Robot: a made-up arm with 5 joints.
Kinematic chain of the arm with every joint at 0, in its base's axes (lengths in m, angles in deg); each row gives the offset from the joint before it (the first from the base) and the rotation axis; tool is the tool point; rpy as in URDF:
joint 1: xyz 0 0 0.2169 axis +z
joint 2: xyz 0 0 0 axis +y
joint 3: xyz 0.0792 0 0.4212 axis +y
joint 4: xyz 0.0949 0 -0.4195 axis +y
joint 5: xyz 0.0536 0 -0.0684 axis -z
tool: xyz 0 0 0 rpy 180 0 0
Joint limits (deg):
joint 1: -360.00..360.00
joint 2: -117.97..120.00
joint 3: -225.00..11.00
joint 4: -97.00..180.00
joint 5: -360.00..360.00
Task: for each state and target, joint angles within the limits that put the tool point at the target. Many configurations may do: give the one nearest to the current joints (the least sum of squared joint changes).
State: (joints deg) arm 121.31 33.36 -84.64 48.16 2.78
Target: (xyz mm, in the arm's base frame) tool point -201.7 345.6 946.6
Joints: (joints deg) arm 120.27 -12.53 -104.24 46.24 2.78
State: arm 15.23 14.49 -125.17 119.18 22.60
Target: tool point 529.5 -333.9 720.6
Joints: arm -32.24 18.87 -125.13 117.92 22.60
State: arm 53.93 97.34 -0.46 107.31 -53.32
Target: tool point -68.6 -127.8 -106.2
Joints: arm 61.77 120.00 -32.26 91.26 -53.32
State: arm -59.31 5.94 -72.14 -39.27 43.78
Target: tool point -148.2 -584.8 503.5
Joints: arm -104.22 9.03 -62.43 -39.50 43.78
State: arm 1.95 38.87 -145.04 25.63 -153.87
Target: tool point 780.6 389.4 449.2
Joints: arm 26.51 45.43 -122.73 30.14 -153.87
